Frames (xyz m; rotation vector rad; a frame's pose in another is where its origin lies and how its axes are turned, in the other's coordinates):
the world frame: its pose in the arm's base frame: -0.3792 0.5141 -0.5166 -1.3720 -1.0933 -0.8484
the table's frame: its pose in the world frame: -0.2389 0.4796 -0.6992 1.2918 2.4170 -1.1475
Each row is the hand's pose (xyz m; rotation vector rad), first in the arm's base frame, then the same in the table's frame.
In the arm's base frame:
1: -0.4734 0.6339 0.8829 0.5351 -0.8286 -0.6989
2: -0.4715 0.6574 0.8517 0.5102 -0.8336 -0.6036
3: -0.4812 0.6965 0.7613 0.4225 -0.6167 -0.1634
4: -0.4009 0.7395 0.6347 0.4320 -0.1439 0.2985
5: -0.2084 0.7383 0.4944 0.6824 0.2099 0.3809
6: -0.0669 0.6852 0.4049 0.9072 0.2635 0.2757
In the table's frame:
1: -1.9018 0.4826 -0.0622 -0.4299 -0.7098 1.1234
2: -1.8902 0.4527 -0.0846 -0.4676 -0.6711 1.2078
3: -1.8490 0.3692 -0.1181 -0.7827 -0.3183 1.4553
4: -1.7419 0.3139 -0.2171 -1.1533 0.3176 1.4788
5: -1.5506 0.3357 -0.3574 -1.1292 0.7287 1.1937
6: -1.3933 0.3828 -0.4198 -0.9392 0.7802 1.0229

